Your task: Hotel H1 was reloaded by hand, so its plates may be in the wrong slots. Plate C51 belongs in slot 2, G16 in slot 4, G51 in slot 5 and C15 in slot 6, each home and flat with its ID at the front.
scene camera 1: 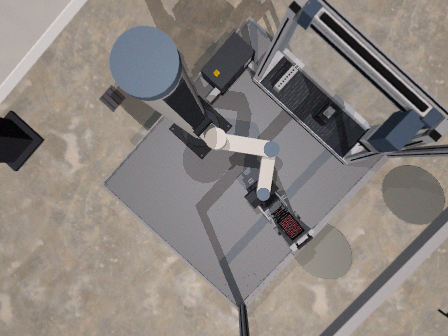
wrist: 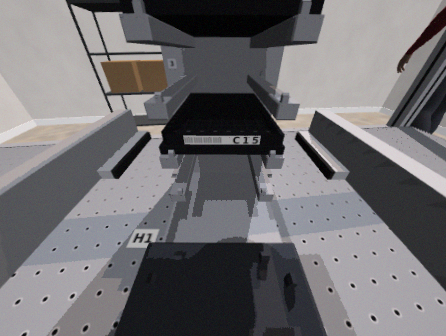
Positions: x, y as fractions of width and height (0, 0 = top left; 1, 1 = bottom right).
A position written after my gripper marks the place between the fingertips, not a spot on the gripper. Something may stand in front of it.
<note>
I see my gripper (wrist: 0.50, 0.37) and a framed deck (scene camera 1: 0.76, 0.34).
</note>
